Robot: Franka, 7 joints.
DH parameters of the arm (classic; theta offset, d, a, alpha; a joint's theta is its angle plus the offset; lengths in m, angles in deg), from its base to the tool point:
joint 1: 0 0.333 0 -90
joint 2: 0 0 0 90
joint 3: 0 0.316 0.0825 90
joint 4: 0 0 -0.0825 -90
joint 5: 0 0.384 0 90
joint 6: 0 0 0.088 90
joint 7: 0 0.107 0 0
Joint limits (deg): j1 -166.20..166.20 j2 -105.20..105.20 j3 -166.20..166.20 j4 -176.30..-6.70 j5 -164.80..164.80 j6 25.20..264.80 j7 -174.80..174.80
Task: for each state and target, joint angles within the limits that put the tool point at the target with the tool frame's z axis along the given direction. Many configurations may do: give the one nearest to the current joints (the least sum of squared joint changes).
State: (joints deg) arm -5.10 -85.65 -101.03 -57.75 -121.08 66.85 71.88
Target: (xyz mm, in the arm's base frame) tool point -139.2 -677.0 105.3 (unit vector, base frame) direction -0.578 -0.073 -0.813
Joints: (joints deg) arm 29.70 -95.15 -100.35 -89.10 -127.72 85.82 71.88
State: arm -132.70 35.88 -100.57 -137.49 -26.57 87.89 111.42
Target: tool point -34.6 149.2 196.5 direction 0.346 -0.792 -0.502
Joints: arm -124.74 29.43 -114.44 -175.62 16.43 98.18 111.42
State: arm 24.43 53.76 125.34 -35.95 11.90 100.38 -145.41
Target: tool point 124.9 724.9 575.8 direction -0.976 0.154 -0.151
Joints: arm 40.59 71.72 96.77 -51.88 -1.83 100.84 -145.41
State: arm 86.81 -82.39 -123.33 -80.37 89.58 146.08 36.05
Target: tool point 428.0 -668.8 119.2 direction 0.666 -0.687 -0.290
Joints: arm 110.61 -89.60 -123.99 -28.42 102.35 181.89 36.05
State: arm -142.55 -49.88 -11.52 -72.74 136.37 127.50 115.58
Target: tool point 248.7 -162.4 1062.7 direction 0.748 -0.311 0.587
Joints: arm -150.80 -51.51 26.39 -73.95 140.56 127.44 115.58
